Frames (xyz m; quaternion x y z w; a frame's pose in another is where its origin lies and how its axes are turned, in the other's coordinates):
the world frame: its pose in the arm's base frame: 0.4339 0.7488 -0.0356 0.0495 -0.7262 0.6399 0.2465
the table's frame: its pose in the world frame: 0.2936 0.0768 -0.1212 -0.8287 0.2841 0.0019 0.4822
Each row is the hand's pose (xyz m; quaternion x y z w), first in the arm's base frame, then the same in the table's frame.
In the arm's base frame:
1: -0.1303 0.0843 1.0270 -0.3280 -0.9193 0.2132 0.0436
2: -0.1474 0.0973 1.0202 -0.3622 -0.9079 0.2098 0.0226
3: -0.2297 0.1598 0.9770 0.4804 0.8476 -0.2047 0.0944
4: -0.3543 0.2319 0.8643 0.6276 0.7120 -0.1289 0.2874
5: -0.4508 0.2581 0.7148 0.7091 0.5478 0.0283 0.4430
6: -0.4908 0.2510 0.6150 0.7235 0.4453 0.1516 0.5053
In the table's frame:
1: 0.6085 -0.5641 -1.0774 0.3251 -0.4691 0.0216 0.8208
2: 0.6162 -0.5714 -1.0574 0.2991 -0.4903 0.0463 0.8173
3: 0.6446 -0.6084 -0.9556 0.1925 -0.5942 0.1296 0.7701
4: 0.6414 -0.6864 -0.7903 -0.0306 -0.7146 0.2168 0.6644
5: 0.5780 -0.7755 -0.6475 -0.2901 -0.7463 0.2418 0.5480
6: 0.5148 -0.8300 -0.5793 -0.4465 -0.7186 0.2283 0.4818

